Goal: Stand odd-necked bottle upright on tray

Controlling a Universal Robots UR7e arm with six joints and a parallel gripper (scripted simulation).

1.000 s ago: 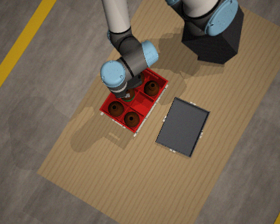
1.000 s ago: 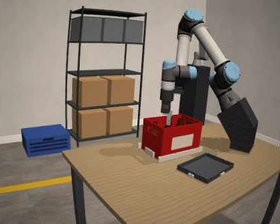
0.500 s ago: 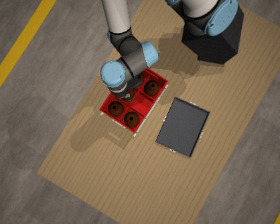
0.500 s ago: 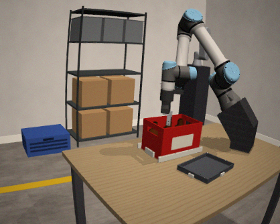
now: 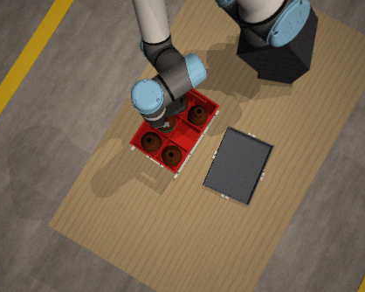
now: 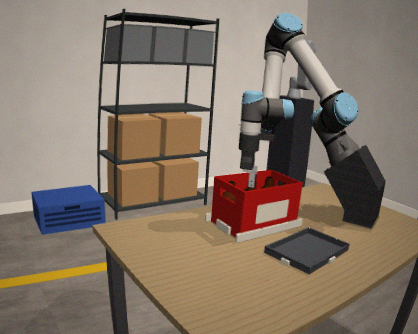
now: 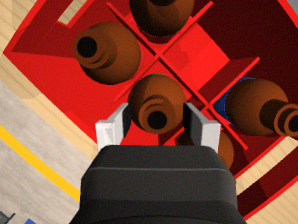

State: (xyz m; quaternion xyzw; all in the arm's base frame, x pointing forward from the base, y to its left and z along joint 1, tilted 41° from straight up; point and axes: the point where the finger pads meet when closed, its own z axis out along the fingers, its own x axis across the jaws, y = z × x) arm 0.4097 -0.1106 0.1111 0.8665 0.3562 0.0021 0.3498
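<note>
Right now my hand is 80 mm above the red crate, 40 mm to the right of it and 10 mm short of it. Also, from my hand: dark grey tray 320 mm to the left, 150 mm below, 20 mm ahead.
</note>
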